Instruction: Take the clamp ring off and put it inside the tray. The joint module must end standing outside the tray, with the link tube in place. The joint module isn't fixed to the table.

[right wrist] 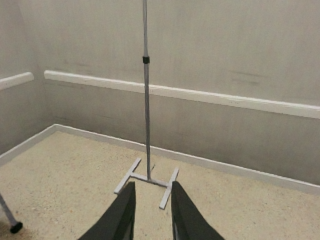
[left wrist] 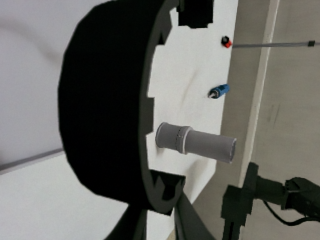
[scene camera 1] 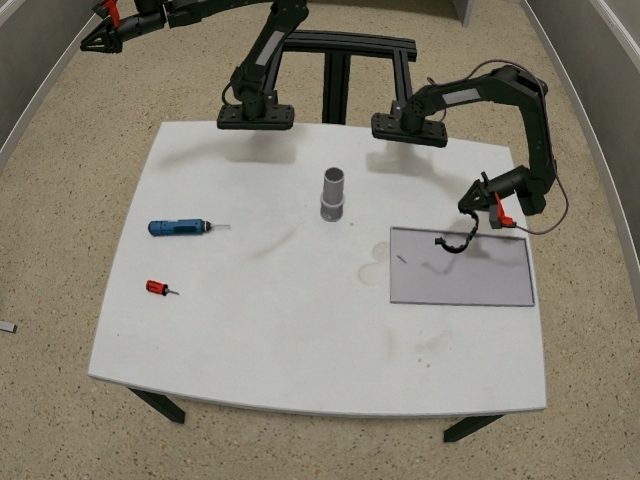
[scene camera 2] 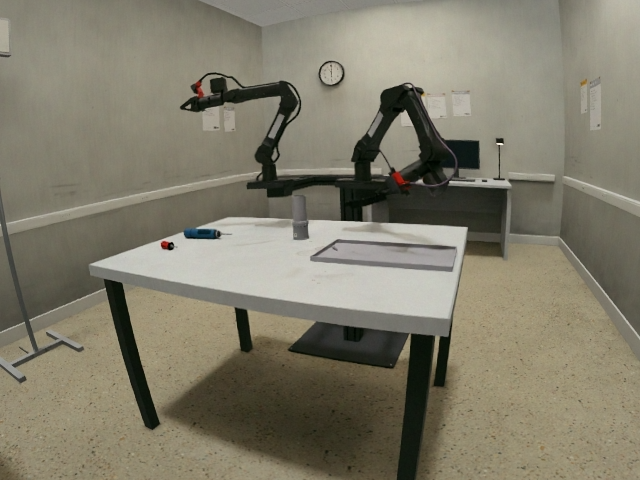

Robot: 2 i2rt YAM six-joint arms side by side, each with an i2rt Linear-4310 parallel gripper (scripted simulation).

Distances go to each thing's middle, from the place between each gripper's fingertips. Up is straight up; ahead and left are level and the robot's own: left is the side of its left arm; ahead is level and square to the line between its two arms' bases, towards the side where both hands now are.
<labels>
Right now the black clamp ring [left wrist: 104,113] is 70 mm ahead of my left hand [scene camera 1: 459,206] and 10 mm below it. From my left hand the other things lie so: grey tray [scene camera 1: 494,268]: 170 mm below, 70 mm ahead, 50 mm to the left; then grey link tube [scene camera 1: 332,197]: 310 mm to the right, 70 mm below, 60 mm behind.
The grey link tube is 600 mm to the left of my right hand, 460 mm below it and 20 mm ahead of it. Also, from my right hand: grey tray 960 mm to the left, 570 mm below, 160 mm ahead; black clamp ring 910 mm to the left, 400 mm below, 160 mm ahead.
</labels>
